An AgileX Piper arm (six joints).
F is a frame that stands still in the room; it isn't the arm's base.
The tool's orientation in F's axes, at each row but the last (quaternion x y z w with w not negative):
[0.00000, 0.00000, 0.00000, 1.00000]
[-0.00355, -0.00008, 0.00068, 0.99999]
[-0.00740, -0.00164, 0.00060, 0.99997]
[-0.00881, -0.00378, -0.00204, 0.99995]
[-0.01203, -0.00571, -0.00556, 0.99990]
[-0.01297, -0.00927, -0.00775, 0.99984]
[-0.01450, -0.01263, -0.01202, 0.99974]
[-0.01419, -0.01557, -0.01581, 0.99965]
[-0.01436, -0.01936, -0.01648, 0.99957]
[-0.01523, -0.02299, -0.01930, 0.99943]
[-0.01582, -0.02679, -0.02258, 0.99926]
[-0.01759, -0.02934, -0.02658, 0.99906]
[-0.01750, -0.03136, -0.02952, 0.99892]
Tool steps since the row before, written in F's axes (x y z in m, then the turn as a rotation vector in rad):
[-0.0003, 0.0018, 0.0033, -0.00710, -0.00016, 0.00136]
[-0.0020, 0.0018, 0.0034, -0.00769, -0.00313, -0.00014]
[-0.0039, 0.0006, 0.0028, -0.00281, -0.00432, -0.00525]
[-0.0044, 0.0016, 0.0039, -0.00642, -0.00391, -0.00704]
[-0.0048, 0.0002, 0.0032, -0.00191, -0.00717, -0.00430]
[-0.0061, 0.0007, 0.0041, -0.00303, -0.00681, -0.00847]
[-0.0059, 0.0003, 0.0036, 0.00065, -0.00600, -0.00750]
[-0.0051, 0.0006, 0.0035, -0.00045, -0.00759, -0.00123]
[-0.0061, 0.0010, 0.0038, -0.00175, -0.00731, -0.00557]
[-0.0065, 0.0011, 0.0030, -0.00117, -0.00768, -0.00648]
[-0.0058, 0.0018, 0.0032, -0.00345, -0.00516, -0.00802]
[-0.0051, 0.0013, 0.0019, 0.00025, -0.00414, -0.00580]
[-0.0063, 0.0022, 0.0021, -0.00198, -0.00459, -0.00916]
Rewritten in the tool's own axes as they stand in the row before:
[-0.0003, 0.0018, 0.0033, -0.00710, -0.00016, 0.00136]
[-0.0020, 0.0018, 0.0034, -0.00769, -0.00312, -0.00016]
[-0.0039, 0.0006, 0.0028, -0.00283, -0.00424, -0.00530]
[-0.0044, 0.0015, 0.0040, -0.00646, -0.00381, -0.00706]
[-0.0048, 0.0001, 0.0033, -0.00188, -0.00709, -0.00445]
[-0.0060, 0.0005, 0.0042, -0.00308, -0.00664, -0.00859]
[-0.0058, 0.0001, 0.0038, 0.00060, -0.00576, -0.00769]
[-0.0050, 0.0003, 0.0037, -0.00025, -0.00756, -0.00143]
[-0.0060, 0.0007, 0.0041, -0.00173, -0.00721, -0.00571]
[-0.0064, 0.0008, 0.0033, -0.00118, -0.00753, -0.00666]
[-0.0057, 0.0014, 0.0036, -0.00365, -0.00507, -0.00799]
[-0.0050, 0.0010, 0.0022, 0.00012, -0.00392, -0.00595]
[-0.0063, 0.0017, 0.0026, -0.00229, -0.00439, -0.00918]

